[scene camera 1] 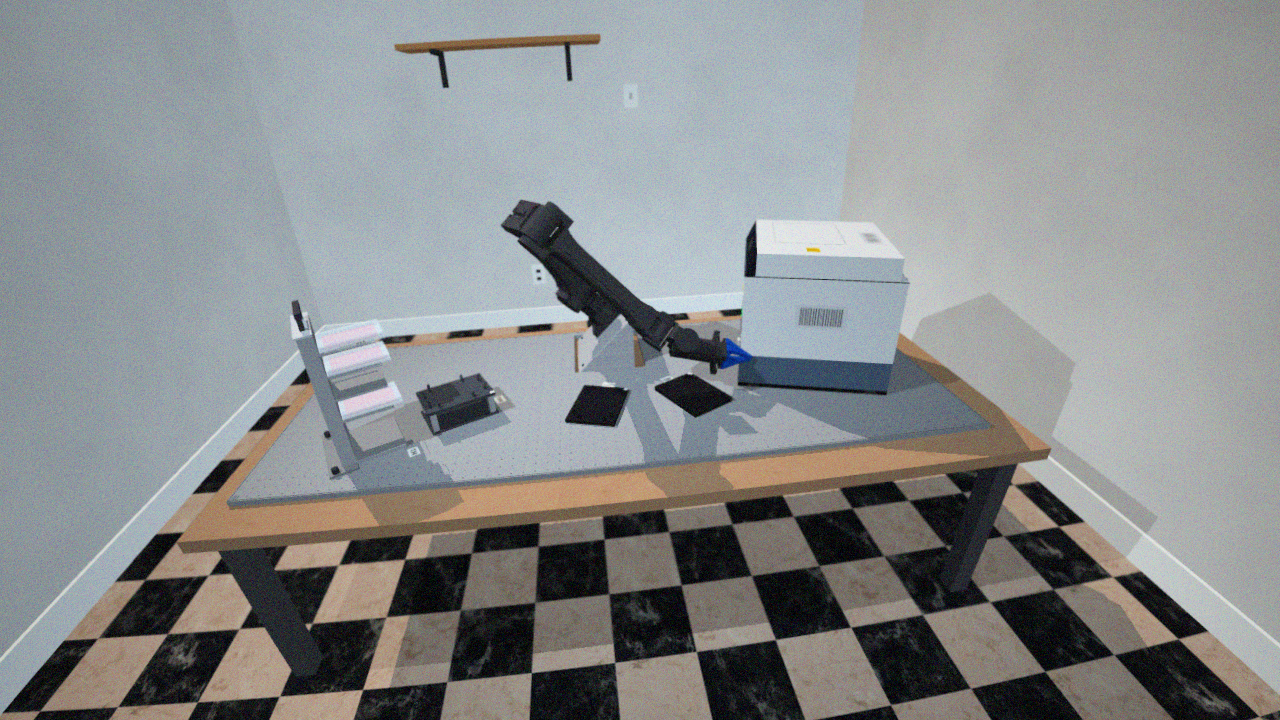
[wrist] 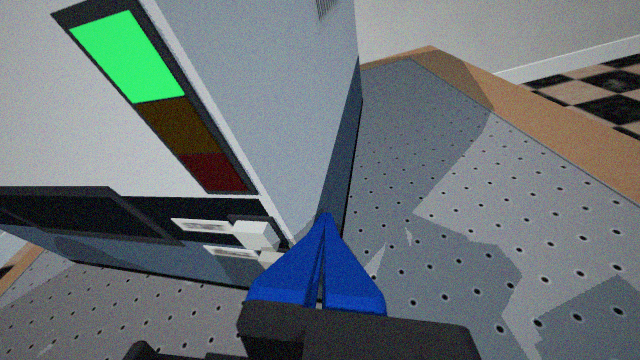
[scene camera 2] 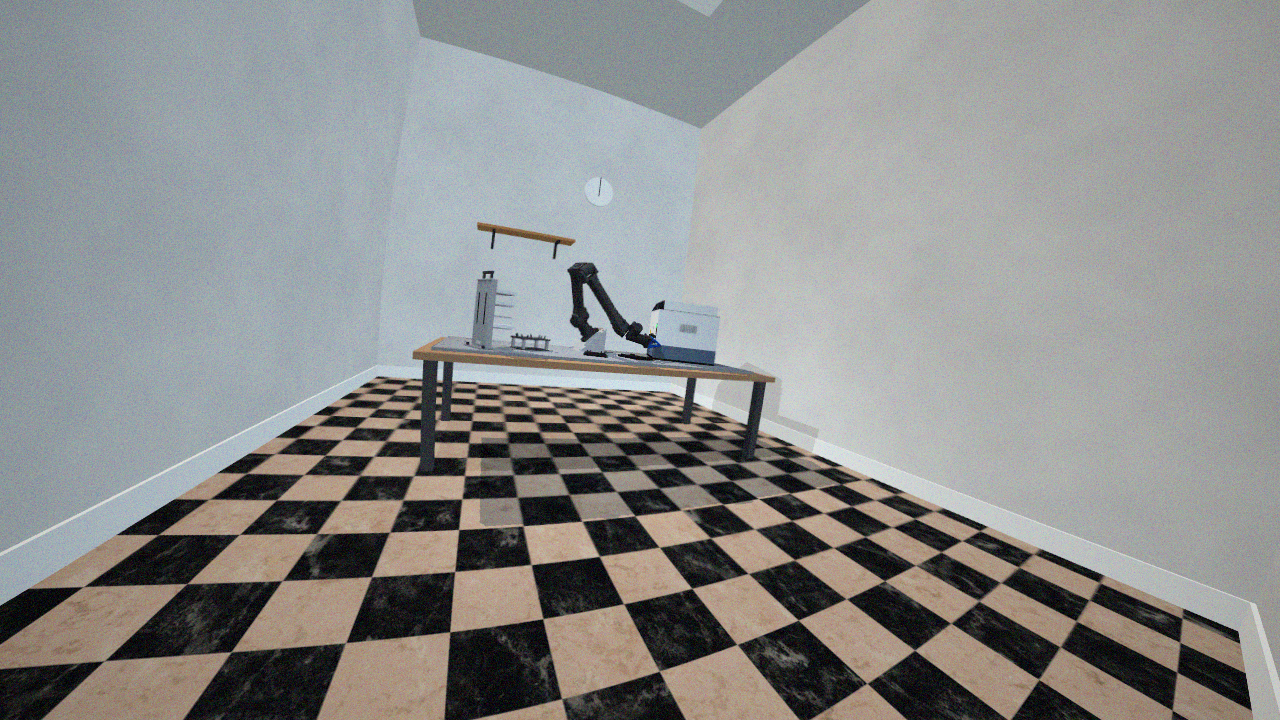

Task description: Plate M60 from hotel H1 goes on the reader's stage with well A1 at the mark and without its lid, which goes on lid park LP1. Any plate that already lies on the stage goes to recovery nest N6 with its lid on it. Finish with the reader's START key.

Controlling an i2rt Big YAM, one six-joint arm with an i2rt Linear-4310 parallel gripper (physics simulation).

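Places are measured from the arm's base along level axes (x ahead, y left, z up), in metres.
Where they show: gripper, fingertip midpoint: [scene camera 1: 751, 358] [wrist: 326, 219] [scene camera 2: 660, 345]; arm's base, origin of the base link: [scene camera 1: 609, 318] [scene camera 2: 590, 335].
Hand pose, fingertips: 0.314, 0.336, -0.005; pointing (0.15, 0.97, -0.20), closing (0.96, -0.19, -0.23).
Observation:
Things, the pixels of their top centre, and the offset from my fingertips, as dx, dy, dz. Level surfaces: height alone.
- reader, middle of its top: [scene camera 1: 818, 236] [scene camera 2: 684, 305] -0.127, +0.203, +0.268
- upper white key, middle of its top: [wrist: 251, 221] -0.032, -0.022, +0.040
- lower white key, middle of its top: [wrist: 274, 252] -0.032, -0.022, +0.008
- reader's green lamp, middle of its top: [wrist: 98, 20] -0.032, -0.021, +0.123
- perforated board, its level: dz -0.086
- wooden table, its level: dz -0.099
My gripper [scene camera 1: 750, 356] [scene camera 2: 656, 344] [wrist: 326, 219] is shut and empty, its blue fingertips close to the front corner of the reader [scene camera 1: 823, 322] [scene camera 2: 684, 331] [wrist: 260, 100]. In the wrist view the upper white key [wrist: 252, 235], beside a blurred label, is left of the fingertips; a lower white key [wrist: 270, 258] is partly hidden by the fingers. The reader's green lamp [wrist: 127, 57] is lit; the amber and red fields are dark. Three pale pink plates [scene camera 1: 349, 336] [scene camera 1: 358, 358] [scene camera 1: 369, 400] sit on the hotel [scene camera 1: 324, 394] [scene camera 2: 485, 313]. The stage does not show, and plate labels are unreadable.
A raised black stand [scene camera 1: 456, 394] [scene camera 2: 529, 341] is beside the hotel. Two flat black pads [scene camera 1: 597, 405] [scene camera 1: 693, 394] lie between it and the reader; I cannot tell which is LP1 or N6. The perforated board [scene camera 1: 528, 456] [wrist: 450, 240] lies on the wooden table [scene camera 1: 501, 503].

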